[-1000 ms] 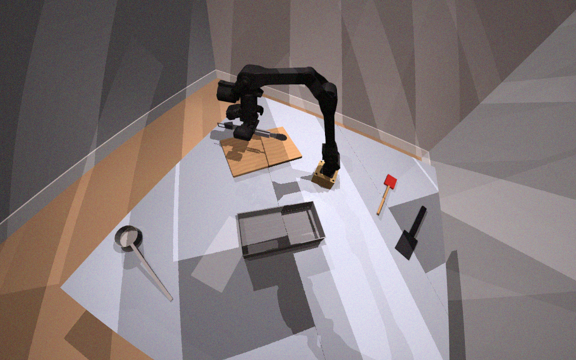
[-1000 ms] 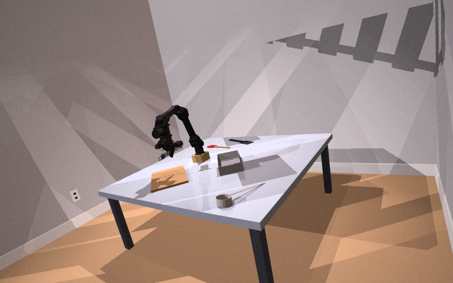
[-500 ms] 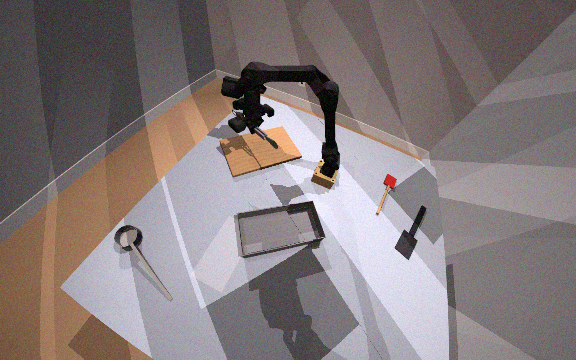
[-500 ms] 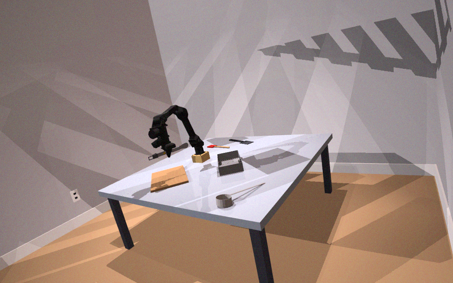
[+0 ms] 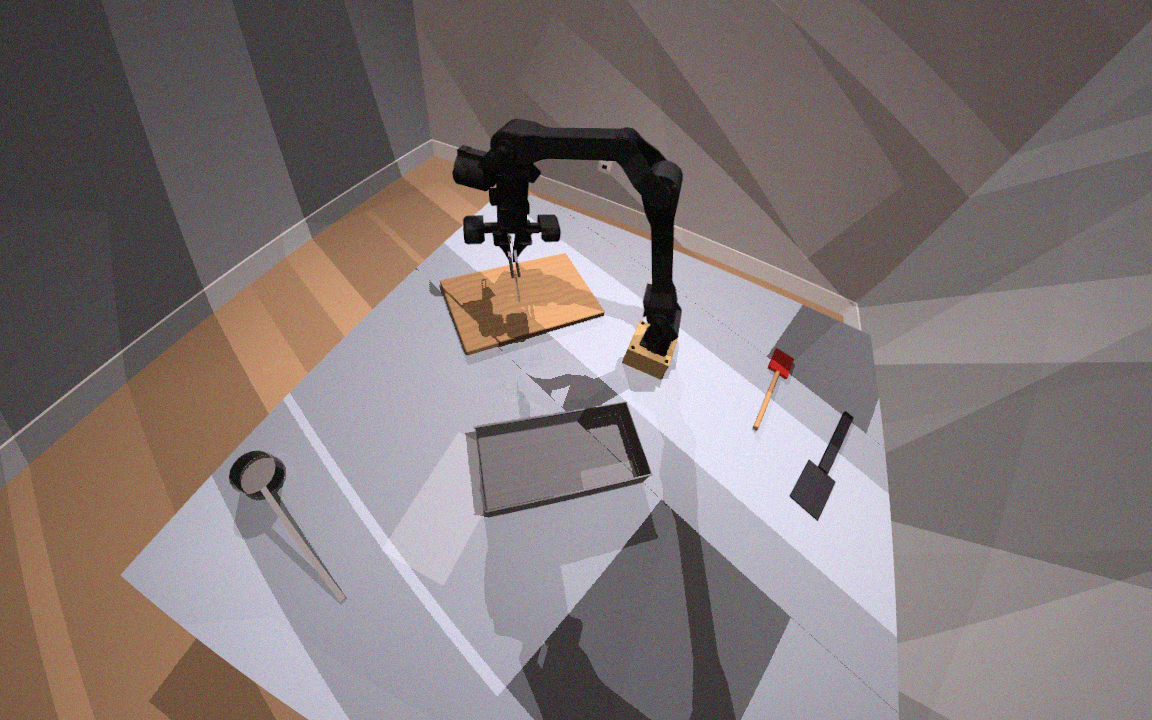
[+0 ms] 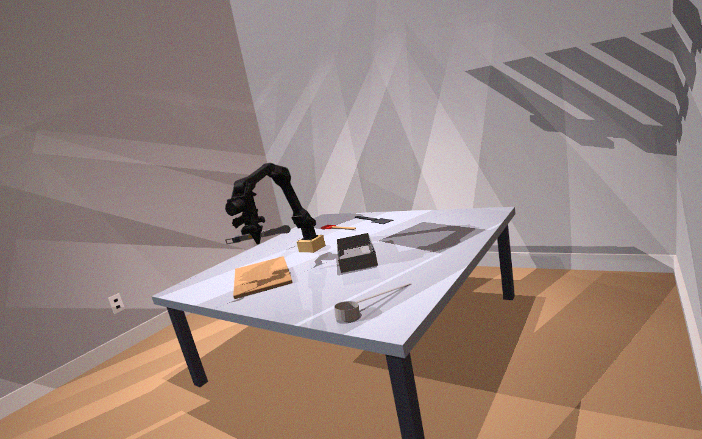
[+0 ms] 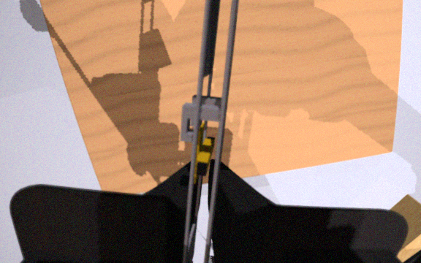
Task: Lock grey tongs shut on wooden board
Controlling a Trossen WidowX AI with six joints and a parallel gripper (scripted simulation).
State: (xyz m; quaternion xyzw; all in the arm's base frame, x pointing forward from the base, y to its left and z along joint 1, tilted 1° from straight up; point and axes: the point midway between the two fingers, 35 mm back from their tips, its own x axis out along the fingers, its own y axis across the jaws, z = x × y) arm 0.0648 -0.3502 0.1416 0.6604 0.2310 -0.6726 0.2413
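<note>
Now: the yellow piece 2 cm behind my gripper tip, 2 cm to the right of it and 4 cm above it. Also, from my gripper tip: wooden board (4 cm behind, 15 cm below); black spatula (2 cm behind, 83 cm to the left, 16 cm below); roasting tin (28 cm ahead, 29 cm to the left, 13 cm below).
</note>
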